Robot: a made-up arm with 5 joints.
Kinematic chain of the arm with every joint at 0, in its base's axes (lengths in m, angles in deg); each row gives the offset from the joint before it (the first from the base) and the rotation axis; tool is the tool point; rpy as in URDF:
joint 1: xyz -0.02 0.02 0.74 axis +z
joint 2: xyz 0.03 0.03 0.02 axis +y
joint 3: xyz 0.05 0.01 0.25 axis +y
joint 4: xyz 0.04 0 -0.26 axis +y
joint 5: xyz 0.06 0 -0.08 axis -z
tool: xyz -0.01 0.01 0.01 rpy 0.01 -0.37 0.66
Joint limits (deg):
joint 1: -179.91..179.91
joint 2: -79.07..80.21
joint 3: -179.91..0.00
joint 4: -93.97..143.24
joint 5: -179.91..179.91
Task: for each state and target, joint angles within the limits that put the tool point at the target. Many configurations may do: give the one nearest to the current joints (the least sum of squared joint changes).
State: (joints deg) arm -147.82 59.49 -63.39 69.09 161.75
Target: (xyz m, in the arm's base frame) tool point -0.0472 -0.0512 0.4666
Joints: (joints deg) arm -137.52 80.21 -40.09 58.14 159.50
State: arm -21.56 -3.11 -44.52 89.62 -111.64
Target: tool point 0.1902 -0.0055 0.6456
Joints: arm -14.21 24.37 -34.11 83.63 -113.18
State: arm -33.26 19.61 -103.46 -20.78 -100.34
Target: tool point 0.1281 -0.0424 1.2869
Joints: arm -32.98 -17.48 -110.07 -33.22 -101.09
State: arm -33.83 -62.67 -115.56 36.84 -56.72
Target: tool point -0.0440 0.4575 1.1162
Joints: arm -81.96 -78.66 -135.95 30.80 -55.38
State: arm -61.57 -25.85 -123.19 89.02 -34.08
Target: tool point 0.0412 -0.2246 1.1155
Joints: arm -85.60 -23.73 -94.96 101.63 -35.86
